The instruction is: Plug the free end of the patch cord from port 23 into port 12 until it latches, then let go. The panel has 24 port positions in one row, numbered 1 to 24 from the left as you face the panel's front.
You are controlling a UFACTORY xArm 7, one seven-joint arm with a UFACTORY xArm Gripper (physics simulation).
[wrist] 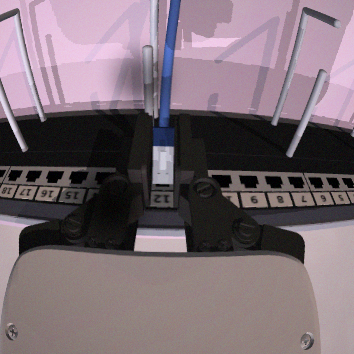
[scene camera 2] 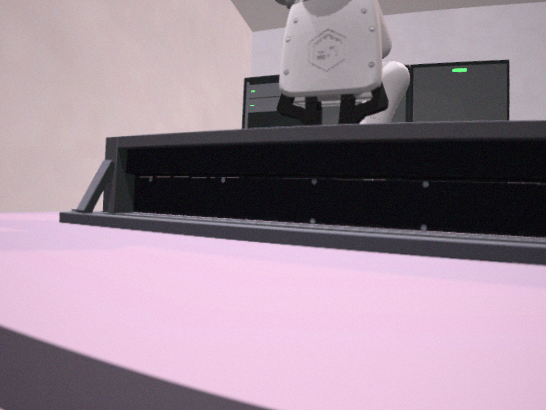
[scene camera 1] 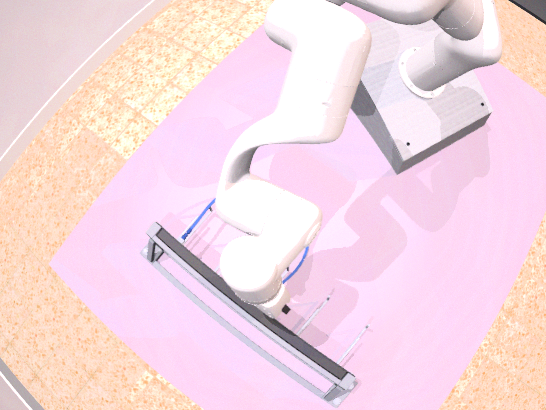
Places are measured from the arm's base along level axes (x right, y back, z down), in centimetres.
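Where they show: gripper, between the fingertips: point(wrist: 163, 133); arm's base, origin of its link: point(scene camera 1: 422, 73).
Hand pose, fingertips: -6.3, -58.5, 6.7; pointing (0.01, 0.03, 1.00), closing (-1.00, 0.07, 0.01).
Note:
Things, the pixels of their top centre, and the offset from my fingertips, as dx, dy, dz. "spot": a spot on its surface instead.
- clear plug, centre of its top: point(wrist: 162, 172) -0.1, -1.4, -1.6
- label 12, a spot on its surface: point(wrist: 162, 199) spot: -0.2, -2.3, -2.7
- end, a spot on its surface: point(scene camera 1: 186, 234) spot: +19.1, -1.6, -1.5
- panel, centre of its top: point(wrist: 139, 192) point(scene camera 2: 317, 137) point(scene camera 1: 256, 294) +1.0, -1.0, -3.4
- short rod, a spot on its surface: point(wrist: 148, 80) spot: +1.0, +2.6, +1.1
My gripper point(wrist: 163, 133) point(scene camera 2: 330, 113) is shut on the clear plug point(wrist: 163, 162) of the blue patch cord point(wrist: 170, 60) point(scene camera 1: 199, 220). In the wrist view the plug's front end is right at port 12, directly above the label 12 point(wrist: 162, 199), and covers the port's opening. Whether it is latched cannot be told. The cord's other end point(scene camera 1: 186, 234) is at the panel's left end in scene camera 1. The panel point(scene camera 1: 210, 272) point(scene camera 2: 350, 132) point(wrist: 235, 145) stands upright; its port faces are hidden in scene camera 2.
Pale cable-guide rods point(wrist: 290, 75) point(wrist: 30, 75) point(scene camera 1: 354, 345) stick out from the panel on both sides of my gripper. One short rod point(wrist: 148, 80) stands close beside the cord. Neighbouring open ports point(wrist: 248, 181) point(wrist: 55, 176) flank the fingers. The robot's base block point(scene camera 1: 450, 125) is behind.

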